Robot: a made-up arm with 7 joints.
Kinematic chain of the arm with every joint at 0, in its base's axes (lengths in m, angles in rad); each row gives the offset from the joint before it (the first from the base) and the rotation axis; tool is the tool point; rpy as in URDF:
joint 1: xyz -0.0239 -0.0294 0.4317 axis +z
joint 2: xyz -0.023 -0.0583 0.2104 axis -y
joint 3: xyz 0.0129 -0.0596 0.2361 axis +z
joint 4: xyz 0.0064 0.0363 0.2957 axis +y
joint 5: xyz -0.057 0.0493 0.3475 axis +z
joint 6: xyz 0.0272 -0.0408 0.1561 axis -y
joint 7: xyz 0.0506 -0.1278 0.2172 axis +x
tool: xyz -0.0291 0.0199 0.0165 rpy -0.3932 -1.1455 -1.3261
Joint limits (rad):
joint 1: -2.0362..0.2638
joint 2: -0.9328..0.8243
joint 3: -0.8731..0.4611
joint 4: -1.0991..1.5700
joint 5: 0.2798..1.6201
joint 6: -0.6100..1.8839
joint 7: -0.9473..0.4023
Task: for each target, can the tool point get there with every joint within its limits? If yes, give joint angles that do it. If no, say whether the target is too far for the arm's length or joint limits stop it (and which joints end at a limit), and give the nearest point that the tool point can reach.
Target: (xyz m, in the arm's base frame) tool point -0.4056 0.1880 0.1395
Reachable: no: joint limits stop it (at a limit: joint 2, joint 4, joint 5, joint 7) | nearest point -0.6840 0.3466 0.6526 | short by 0.605 m
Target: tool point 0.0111 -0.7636 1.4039
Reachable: yes | joints -1.4119 -0.0929 -0.0018 0.9881 0.6598 -0.2658 -0.4097
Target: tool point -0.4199 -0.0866 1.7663
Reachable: yes | joints -1.6588 0.3217 -0.5691 0.6922 1.4831 0.4785 -0.2667
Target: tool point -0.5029 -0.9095 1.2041
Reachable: yes | joints -1.6824 -0.5064 -0.6818 0.8034 1.3643 -0.1847 -0.7863
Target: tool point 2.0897 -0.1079 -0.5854
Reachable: no: too far | nearest point 0.9738 -0.0665 0.4292 | short by 1.509 m
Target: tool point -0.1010 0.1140 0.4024
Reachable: no: joint limits stop it (at a limit: joint 2, joint 4, joint 5, joint 6, joint 7) | nearest point -0.3699 0.6141 0.6903 | short by 0.637 m
